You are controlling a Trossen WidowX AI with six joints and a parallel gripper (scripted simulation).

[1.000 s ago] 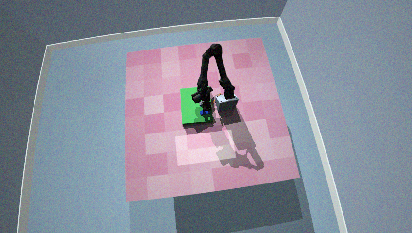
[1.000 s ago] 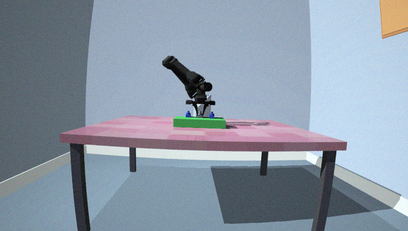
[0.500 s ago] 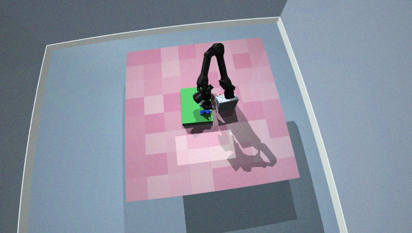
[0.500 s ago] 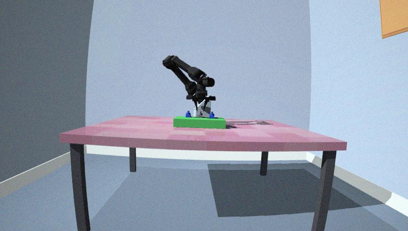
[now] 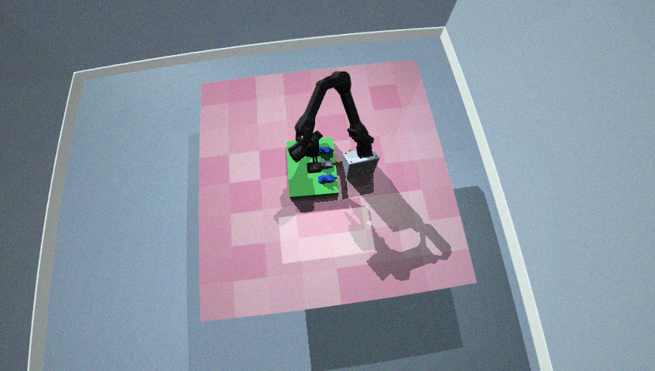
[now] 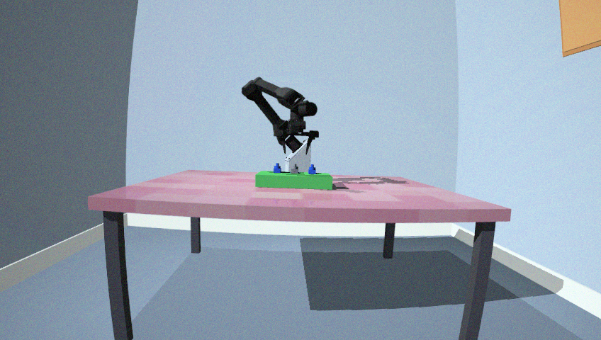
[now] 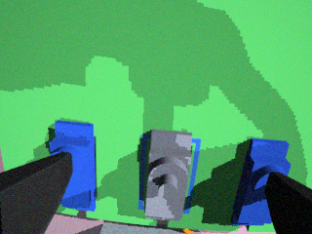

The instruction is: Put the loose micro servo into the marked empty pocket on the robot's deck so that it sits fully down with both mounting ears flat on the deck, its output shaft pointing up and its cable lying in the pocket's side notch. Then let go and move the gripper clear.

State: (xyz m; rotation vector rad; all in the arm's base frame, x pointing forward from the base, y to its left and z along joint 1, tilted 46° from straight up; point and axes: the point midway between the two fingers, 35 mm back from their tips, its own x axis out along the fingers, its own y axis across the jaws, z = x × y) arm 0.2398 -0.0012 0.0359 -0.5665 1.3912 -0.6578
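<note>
Now: gripper tip 110 mm above the green deck, 60 mm short of it and 10 mm to the left of it.
</note>
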